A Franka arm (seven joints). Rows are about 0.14 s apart.
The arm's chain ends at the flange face. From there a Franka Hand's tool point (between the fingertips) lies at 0.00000 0.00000 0.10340 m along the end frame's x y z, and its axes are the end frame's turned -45 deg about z.
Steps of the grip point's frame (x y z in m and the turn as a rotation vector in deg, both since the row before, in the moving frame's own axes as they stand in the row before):
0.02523 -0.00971 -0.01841 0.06 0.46 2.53
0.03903 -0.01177 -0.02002 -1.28 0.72 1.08
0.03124 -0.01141 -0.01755 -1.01 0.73 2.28
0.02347 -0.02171 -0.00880 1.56 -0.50 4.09
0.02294 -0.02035 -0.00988 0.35 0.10 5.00
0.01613 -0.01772 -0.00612 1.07 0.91 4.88
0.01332 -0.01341 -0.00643 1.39 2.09 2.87
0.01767 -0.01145 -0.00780 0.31 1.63 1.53
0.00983 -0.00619 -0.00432 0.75 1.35 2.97
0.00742 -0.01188 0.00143 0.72 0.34 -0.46
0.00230 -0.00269 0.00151 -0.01 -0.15 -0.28
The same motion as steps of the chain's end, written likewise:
0.01045 -0.02405 -0.01841 0.37 0.28 2.53
0.01673 -0.03666 -0.01999 -0.40 1.41 1.08
0.01181 -0.03056 -0.01753 -0.20 1.23 2.28
0.00382 -0.03050 -0.00876 0.75 -1.46 4.09
0.00212 -0.03002 -0.00988 0.32 -0.18 5.00
-0.00103 -0.02140 -0.00609 1.40 -0.11 4.88
-0.00107 -0.01449 -0.00633 2.46 0.49 2.87
0.00268 -0.01814 -0.00776 1.37 0.93 1.53
0.00174 -0.00867 -0.00428 1.48 0.42 2.97
-0.00266 -0.01230 0.00144 0.75 -0.27 -0.46
-0.00010 -0.00373 0.00151 -0.11 -0.10 -0.28

